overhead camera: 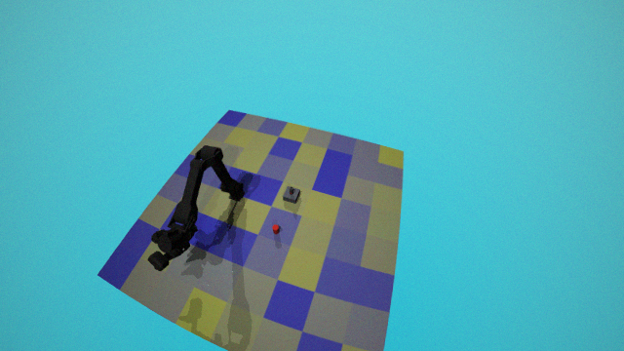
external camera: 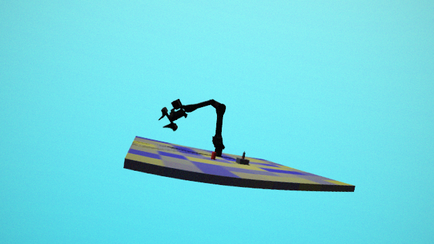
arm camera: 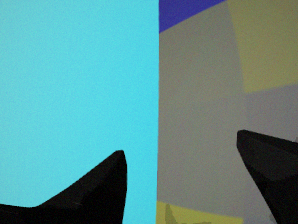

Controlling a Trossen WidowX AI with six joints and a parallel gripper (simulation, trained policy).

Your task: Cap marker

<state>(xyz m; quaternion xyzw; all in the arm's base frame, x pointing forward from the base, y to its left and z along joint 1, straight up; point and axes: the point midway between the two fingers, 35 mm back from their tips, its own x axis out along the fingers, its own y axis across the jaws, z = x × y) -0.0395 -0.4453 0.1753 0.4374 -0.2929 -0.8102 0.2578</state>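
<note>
Now: the red cap 330 mm ahead of my gripper tip, 350 mm to the left of it and 130 mm below it. Also, from my gripper tip: grey holder block (330 mm ahead, 560 mm to the left, 140 mm below).
</note>
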